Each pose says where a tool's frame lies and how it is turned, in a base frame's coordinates. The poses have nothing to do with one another.
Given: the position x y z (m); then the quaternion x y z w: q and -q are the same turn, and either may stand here.
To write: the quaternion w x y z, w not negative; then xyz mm. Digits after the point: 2 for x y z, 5 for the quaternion.
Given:
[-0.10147, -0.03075, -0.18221, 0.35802, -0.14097, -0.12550, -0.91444]
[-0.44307, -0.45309, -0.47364, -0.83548, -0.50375, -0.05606, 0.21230]
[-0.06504, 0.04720, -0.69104, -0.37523, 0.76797, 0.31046, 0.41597]
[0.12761, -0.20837, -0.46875, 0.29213, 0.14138, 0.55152, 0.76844]
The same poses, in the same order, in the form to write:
[0.91444, -0.35802, 0.14097, 0.12550, -101.47, -30.75, -182.21]
[0.21230, -0.83548, -0.50375, -0.05606, -443.07, -453.09, -473.64]
[0.41597, -0.37523, 0.76797, 0.31046, -65.04, 47.20, -691.04]
[0.76844, 0.29213, 0.14138, 0.55152, 127.61, -208.37, -468.75]

